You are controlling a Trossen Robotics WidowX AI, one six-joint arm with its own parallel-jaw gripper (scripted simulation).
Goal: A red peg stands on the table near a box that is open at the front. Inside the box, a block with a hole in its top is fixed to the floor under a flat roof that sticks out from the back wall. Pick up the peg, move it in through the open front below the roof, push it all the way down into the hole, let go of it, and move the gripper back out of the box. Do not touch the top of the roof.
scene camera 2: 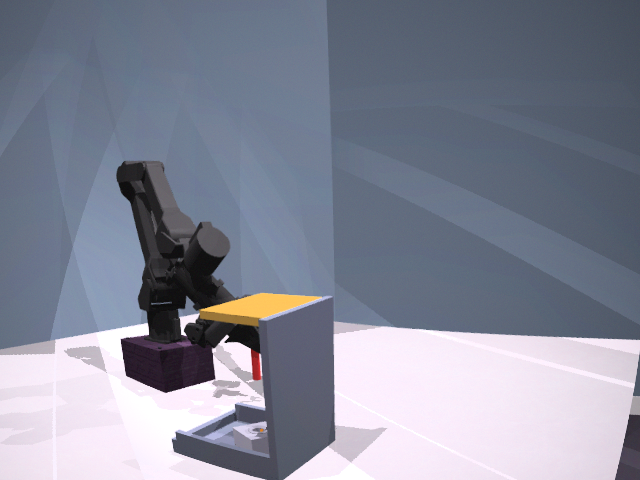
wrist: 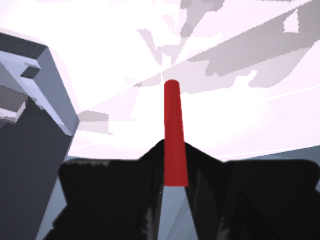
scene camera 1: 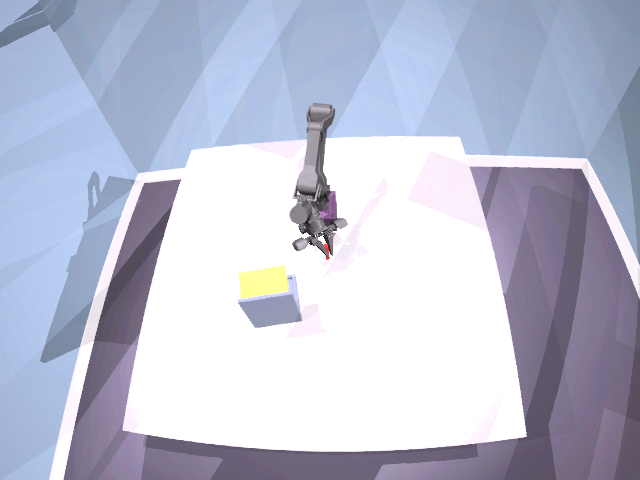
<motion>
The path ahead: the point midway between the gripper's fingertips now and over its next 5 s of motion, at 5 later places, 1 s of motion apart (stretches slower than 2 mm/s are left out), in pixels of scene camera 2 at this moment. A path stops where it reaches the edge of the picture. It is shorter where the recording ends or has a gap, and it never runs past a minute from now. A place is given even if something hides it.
The gripper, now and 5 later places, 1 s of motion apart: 271,355; 270,348; 263,355; 246,369; 234,387; 254,392
</motion>
